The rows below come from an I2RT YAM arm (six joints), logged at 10 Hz.
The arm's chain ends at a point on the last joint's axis. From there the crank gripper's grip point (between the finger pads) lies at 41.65 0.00 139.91 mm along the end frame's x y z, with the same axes.
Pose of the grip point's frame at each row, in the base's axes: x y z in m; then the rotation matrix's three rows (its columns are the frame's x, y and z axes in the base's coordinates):
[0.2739 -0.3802 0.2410], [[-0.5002 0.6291 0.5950], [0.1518 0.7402 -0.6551], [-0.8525 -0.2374 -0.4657]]
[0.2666 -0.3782 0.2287], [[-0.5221 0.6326 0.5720], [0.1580 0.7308 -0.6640], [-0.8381 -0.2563 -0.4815]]
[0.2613 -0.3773 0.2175], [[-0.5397 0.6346 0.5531], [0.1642 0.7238 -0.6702], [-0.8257 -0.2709 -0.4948]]
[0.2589 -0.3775 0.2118], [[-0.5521 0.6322 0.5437], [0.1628 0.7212 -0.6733], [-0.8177 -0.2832 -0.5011]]
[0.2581 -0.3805 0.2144], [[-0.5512 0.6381 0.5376], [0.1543 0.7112 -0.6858], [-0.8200 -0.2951 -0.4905]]
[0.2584 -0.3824 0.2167], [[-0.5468 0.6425 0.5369], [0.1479 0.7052 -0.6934], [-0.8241 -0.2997 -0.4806]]
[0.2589 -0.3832 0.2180], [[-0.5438 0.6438 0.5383], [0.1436 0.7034 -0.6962], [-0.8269 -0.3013 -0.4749]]
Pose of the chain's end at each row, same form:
[0.2115 -0.2949 0.3417], [[-0.5002 0.6291 0.5950], [0.1518 0.7402 -0.6551], [-0.8525 -0.2374 -0.4657]]
[0.2083 -0.2919 0.3310], [[-0.5221 0.6326 0.5720], [0.1580 0.7308 -0.6640], [-0.8381 -0.2563 -0.4815]]
[0.2064 -0.2904 0.3211], [[-0.5397 0.6346 0.5531], [0.1642 0.7238 -0.6702], [-0.8257 -0.2709 -0.4948]]
[0.2058 -0.2901 0.3160], [[-0.5521 0.6322 0.5437], [0.1628 0.7212 -0.6733], [-0.8177 -0.2832 -0.5011]]
[0.2058 -0.2910 0.3172], [[-0.5512 0.6381 0.5376], [0.1543 0.7112 -0.6858], [-0.8200 -0.2951 -0.4905]]
[0.2061 -0.2915 0.3183], [[-0.5468 0.6425 0.5369], [0.1479 0.7052 -0.6934], [-0.8241 -0.2997 -0.4806]]
[0.2062 -0.2918 0.3189], [[-0.5438 0.6438 0.5383], [0.1436 0.7034 -0.6962], [-0.8269 -0.3013 -0.4749]]

